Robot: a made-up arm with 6 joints.
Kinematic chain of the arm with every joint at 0, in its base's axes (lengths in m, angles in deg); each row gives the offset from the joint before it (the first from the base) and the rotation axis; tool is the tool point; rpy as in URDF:
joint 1: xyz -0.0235 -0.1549 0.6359 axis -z
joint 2: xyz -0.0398 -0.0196 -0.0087 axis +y
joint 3: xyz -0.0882 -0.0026 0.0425 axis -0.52 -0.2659 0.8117
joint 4: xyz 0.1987 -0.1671 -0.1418 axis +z
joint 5: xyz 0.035 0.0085 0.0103 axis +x
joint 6: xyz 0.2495 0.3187 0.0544 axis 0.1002 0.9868 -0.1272
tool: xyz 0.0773 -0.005 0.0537 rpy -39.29 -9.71 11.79
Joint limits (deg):
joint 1: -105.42..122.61
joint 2: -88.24..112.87
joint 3: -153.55..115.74
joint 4: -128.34..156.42
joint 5: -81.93..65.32
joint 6: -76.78..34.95
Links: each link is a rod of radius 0.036 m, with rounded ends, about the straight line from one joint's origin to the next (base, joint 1, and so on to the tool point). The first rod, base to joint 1, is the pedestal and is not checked.
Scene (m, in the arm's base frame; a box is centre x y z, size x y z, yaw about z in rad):
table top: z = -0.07
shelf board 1: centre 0.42 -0.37 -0 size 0.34 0.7 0.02 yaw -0.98
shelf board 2: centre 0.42 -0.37 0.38 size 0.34 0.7 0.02 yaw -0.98
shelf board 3: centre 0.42 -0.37 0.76 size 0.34 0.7 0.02 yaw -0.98
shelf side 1: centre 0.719 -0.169 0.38 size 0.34 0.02 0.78 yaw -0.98
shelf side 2: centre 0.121 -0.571 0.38 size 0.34 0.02 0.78 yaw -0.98
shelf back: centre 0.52 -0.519 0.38 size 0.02 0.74 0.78 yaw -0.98
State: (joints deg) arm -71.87 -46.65 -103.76 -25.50 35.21 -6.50
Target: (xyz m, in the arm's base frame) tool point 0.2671 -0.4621 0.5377
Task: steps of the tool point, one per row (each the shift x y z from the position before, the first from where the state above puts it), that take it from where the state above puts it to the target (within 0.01 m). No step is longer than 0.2 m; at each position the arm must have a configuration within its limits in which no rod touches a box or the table.
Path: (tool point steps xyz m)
1: -0.0367 0.1502 0.0521
2: -0.0641 0.1038 0.0858
3: -0.0757 0.0455 0.0994
4: -0.0710 -0.0108 0.0931
5: 0.0774 -0.0934 -0.0239
6: 0.0436 -0.1149 -0.0117
7: 0.0062 -0.1211 -0.0002
8: -0.0280 -0.1128 0.0089
9: -0.0541 -0.0942 0.0148

